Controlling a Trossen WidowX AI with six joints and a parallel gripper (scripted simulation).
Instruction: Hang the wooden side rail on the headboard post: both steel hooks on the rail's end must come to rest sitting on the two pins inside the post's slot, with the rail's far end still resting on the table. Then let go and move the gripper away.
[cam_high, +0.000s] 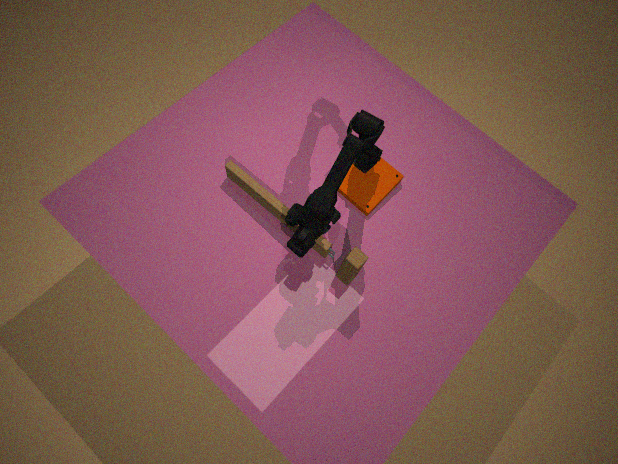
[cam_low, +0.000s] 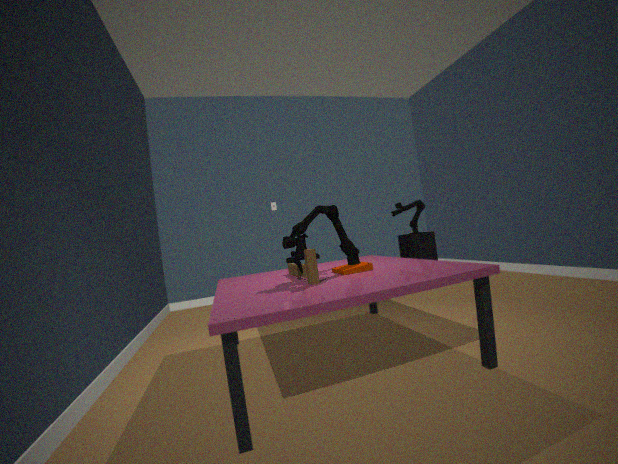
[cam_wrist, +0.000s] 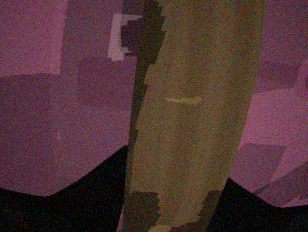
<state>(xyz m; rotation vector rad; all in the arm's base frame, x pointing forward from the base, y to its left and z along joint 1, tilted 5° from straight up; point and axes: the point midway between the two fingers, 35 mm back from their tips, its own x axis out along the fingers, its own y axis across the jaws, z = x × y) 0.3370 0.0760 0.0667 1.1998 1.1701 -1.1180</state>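
My gripper tip is now 150 mm to the right of the headboard post, 40 mm below it and 10 mm past it.
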